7 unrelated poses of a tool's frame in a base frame.
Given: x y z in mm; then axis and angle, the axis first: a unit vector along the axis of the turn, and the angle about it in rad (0 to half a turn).
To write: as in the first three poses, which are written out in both.
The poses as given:
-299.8 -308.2 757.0 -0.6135 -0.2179 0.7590 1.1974
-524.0 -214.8 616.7 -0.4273 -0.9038 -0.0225 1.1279
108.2 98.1 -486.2 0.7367 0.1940 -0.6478 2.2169
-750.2 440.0 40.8 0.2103 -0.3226 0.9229 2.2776
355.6 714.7 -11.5 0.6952 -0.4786 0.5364 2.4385
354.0 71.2 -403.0 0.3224 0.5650 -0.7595 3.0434
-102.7 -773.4 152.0 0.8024 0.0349 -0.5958 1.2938
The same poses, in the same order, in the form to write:
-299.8 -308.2 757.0 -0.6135 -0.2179 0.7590 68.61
-524.0 -214.8 616.7 -0.4273 -0.9038 -0.0225 64.62
108.2 98.1 -486.2 0.7367 0.1940 -0.6478 127.02
-750.2 440.0 40.8 0.2103 -0.3226 0.9229 130.50
355.6 714.7 -11.5 0.6952 -0.4786 0.5364 139.72
354.0 71.2 -403.0 0.3224 0.5650 -0.7595 174.37
-102.7 -773.4 152.0 0.8024 0.0349 -0.5958 74.13

